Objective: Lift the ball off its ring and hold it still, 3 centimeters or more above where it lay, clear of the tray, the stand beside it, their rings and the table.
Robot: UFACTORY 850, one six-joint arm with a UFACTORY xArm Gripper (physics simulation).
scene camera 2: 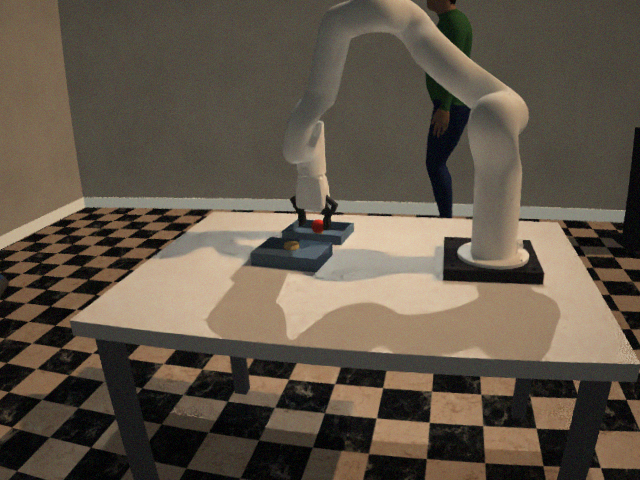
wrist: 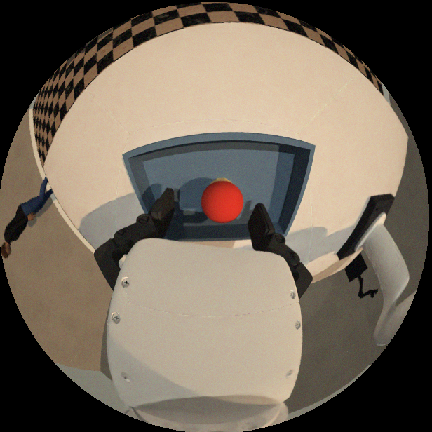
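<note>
A red ball [scene camera 2: 317, 226] [wrist: 222, 202] rests in the blue tray [scene camera 2: 342, 236] [wrist: 305, 170]. A small part of a tan ring [wrist: 223, 179] shows at the ball's edge in the wrist view; the ball hides the rest. My gripper [scene camera 2: 314, 225] [wrist: 213, 206] is open and low over the tray, with its two black fingers on either side of the ball. In the wrist view a gap shows between the ball and each finger. The blue stand [scene camera 2: 281, 262] is beside the tray in the scene view, with a yellow ring [scene camera 2: 291, 245] on top.
The white table [scene camera 2: 170, 304] [wrist: 225, 80] carries the tray, the stand and the arm's black base [scene camera 2: 491, 274] [wrist: 366, 225]. The tray's raised walls surround the ball. A person in a green top [scene camera 2: 454, 38] stands behind the table.
</note>
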